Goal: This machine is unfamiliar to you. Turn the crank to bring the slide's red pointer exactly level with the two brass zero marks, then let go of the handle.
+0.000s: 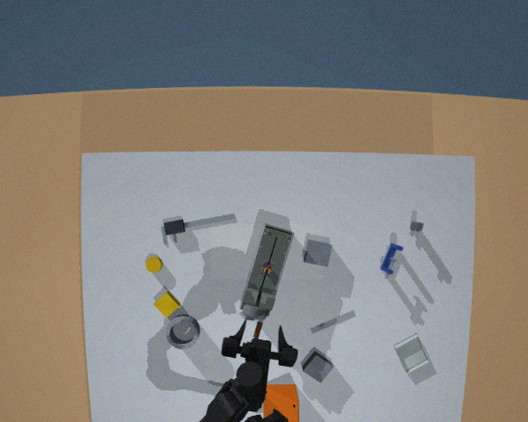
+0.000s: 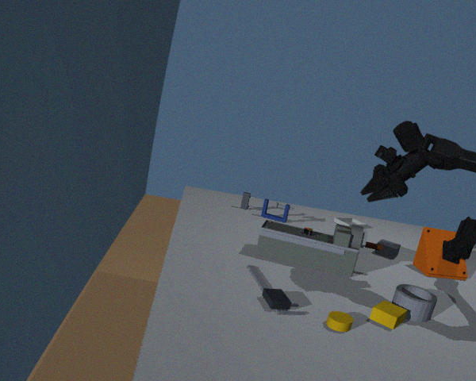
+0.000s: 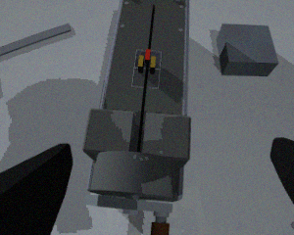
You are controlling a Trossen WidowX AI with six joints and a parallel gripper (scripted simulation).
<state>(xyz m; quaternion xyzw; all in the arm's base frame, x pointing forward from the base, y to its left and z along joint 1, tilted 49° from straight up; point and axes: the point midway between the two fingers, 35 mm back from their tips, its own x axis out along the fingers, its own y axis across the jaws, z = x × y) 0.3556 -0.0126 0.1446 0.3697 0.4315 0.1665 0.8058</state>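
My gripper tip is now 130 mm above the brown crank handle, 60 mm past it and 10 mm to the right of it. The rest, counted from my gripper tip: flat grey bar (230 mm to the right, 200 mm below, 30 mm behind); then red pointer (130 mm ahead, 120 mm below); then yellow block (300 mm to the left, 190 mm below, 40 mm behind).
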